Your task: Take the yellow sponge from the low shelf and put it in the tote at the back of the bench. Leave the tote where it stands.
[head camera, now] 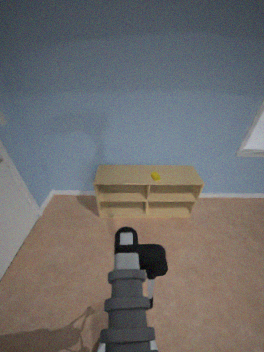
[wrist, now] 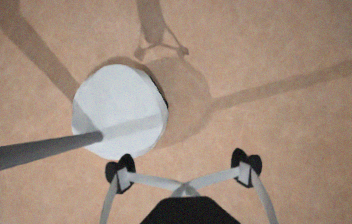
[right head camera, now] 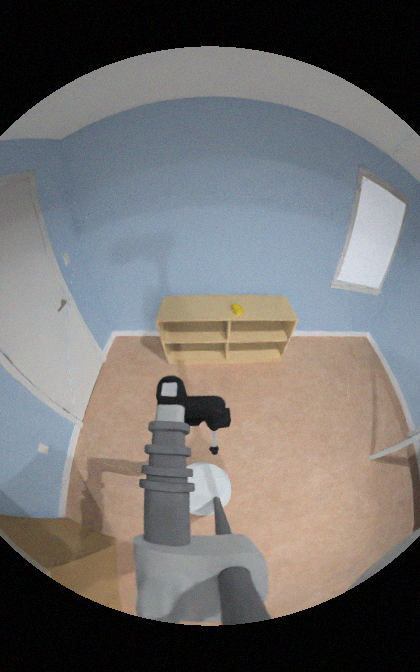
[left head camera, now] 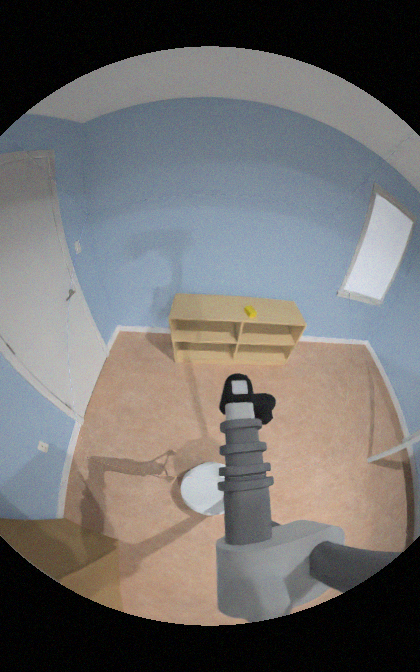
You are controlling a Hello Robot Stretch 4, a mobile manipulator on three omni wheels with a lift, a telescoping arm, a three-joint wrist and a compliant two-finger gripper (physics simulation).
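Pixels of known places: gripper, fingertip midpoint: (head camera: 146,284) (wrist: 182,163); robot's base, link origin: (wrist: 127,113).
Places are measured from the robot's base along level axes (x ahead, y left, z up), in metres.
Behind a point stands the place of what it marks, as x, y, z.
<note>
The yellow sponge (head camera: 156,176) {1.266, -0.340, 0.627} (left head camera: 250,311) (right head camera: 237,309) lies on the top board of the low wooden shelf (head camera: 125,175) {1.348, -0.001, 0.582} (left head camera: 210,306) (right head camera: 195,307), a little right of its middle, against the far wall. My gripper (wrist: 182,163) {0.268, -0.087, 0.792} points down at the floor, with its two fingertips wide apart and no object between them. It is well short of the shelf, on the near side. In the right head view, one small fingertip shows below the black wrist; in the left head view the fingers are hidden behind the arm. The tote does not show in these views.
My round white base (left head camera: 200,487) (right head camera: 212,487) (wrist: 117,110) {0.006, 0.008, 0.187} stands on the floor near the gripper. A wooden cabinet (left head camera: 92,565) (right head camera: 87,565) is at the lower left. A door (left head camera: 30,280) (right head camera: 25,280) is on the left; a pale bar (left head camera: 392,451) (right head camera: 392,450) reaches in at the right.
</note>
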